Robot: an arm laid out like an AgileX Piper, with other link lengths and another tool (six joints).
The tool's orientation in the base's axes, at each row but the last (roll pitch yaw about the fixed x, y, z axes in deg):
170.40 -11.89 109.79
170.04 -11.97 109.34
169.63 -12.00 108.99
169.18 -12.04 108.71
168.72 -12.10 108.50
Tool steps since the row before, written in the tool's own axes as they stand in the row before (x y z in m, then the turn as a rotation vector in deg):
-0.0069 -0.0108 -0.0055 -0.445 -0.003 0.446
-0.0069 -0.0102 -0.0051 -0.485 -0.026 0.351
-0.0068 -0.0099 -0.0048 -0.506 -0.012 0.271
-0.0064 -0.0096 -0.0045 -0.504 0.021 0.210
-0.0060 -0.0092 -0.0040 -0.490 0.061 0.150
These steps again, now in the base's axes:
-0.0083 -0.0110 0.0021 0.184 -0.300 -0.522
-0.0079 -0.0106 0.0018 0.166 -0.368 -0.443
-0.0077 -0.0103 0.0015 0.178 -0.403 -0.368
-0.0075 -0.0097 0.0012 0.201 -0.408 -0.303
-0.0073 -0.0091 0.0008 0.228 -0.399 -0.235

